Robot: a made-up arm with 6 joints. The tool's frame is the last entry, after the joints. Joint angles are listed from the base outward. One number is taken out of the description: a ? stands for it. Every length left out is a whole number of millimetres.
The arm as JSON. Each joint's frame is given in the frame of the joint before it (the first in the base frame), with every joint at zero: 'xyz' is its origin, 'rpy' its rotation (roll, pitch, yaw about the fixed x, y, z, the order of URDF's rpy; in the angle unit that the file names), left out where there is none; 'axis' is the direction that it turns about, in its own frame. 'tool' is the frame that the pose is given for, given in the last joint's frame.
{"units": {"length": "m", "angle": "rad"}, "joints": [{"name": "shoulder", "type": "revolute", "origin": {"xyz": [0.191, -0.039, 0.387], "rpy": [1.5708, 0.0, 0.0]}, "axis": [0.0, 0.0, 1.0]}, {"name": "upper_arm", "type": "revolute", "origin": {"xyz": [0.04, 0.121, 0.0], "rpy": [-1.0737, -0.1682, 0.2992]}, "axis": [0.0, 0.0, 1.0]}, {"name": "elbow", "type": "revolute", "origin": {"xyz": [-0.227, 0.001, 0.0], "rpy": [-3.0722, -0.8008, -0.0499]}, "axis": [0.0, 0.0, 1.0]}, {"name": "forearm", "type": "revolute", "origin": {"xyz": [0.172, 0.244, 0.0], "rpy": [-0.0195, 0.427, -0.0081]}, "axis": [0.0, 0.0, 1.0]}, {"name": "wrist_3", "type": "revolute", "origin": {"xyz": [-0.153, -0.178, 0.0], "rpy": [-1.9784, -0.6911, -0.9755]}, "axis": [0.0, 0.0, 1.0]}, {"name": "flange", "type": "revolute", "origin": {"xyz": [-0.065, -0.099, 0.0], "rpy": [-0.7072, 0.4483, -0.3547]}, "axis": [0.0, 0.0, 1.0]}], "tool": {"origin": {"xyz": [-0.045, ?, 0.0], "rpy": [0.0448, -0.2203, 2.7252]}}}
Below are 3 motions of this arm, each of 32 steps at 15 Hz.
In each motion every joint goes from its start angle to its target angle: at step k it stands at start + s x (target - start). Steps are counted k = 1, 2, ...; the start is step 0. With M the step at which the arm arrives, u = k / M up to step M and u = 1 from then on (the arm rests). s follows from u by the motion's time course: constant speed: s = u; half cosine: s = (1 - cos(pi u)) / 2; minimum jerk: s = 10 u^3 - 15 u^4 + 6 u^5.
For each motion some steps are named. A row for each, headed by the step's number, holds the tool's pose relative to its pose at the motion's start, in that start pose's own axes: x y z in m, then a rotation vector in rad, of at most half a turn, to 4 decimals.
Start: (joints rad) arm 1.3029 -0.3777 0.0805 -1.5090 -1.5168 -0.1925
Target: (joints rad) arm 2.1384 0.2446 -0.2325 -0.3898 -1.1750 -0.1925
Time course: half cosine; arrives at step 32
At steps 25, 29, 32:
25: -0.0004 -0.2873 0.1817 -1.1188 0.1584 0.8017
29: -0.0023 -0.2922 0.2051 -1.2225 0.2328 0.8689
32: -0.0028 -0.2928 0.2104 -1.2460 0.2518 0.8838

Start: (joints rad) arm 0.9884 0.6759 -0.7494 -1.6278 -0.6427 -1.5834
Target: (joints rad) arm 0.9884 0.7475 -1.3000 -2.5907 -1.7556 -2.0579
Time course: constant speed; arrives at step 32
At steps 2, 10, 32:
2: -0.0107 -0.0134 -0.0089 -0.0297 0.0563 -0.1053
10: -0.0595 -0.0794 -0.0369 -0.2031 0.2353 -0.5454
32: -0.2695 -0.3183 0.0284 -1.0514 0.2143 -1.7325

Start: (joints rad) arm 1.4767 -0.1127 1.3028 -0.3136 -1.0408 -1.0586
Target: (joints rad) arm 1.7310 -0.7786 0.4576 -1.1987 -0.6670 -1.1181
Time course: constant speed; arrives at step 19
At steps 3, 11, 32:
3: -0.0321 -0.0314 -0.0236 -0.1540 0.1840 -0.0074
11: -0.1147 -0.0924 -0.0268 -0.5130 0.6763 -0.1158
32: -0.1746 -0.0804 0.0306 -0.7403 1.1809 -0.3389

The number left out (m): -0.076
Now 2 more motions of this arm.
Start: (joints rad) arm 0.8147 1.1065 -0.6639 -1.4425 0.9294 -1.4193
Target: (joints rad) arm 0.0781 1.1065 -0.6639 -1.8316 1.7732 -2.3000
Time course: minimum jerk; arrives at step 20
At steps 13, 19, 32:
13: 0.1153 -0.2386 -0.0030 -0.7789 -0.1052 -0.1495
19: 0.1509 -0.3106 0.0307 -1.0135 -0.1914 -0.1843
32: 0.1511 -0.3110 0.0309 -1.0146 -0.1919 -0.1844

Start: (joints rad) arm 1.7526 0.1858 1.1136 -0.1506 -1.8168 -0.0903
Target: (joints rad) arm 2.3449 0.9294 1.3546 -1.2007 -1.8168 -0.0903
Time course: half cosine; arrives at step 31
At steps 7, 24, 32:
7: -0.0400 -0.0104 0.0410 0.0639 0.1770 -0.0138
24: -0.1142 -0.1939 0.3950 0.1776 1.4081 0.0951
32: -0.0827 -0.2366 0.4516 0.1432 1.6110 0.1413

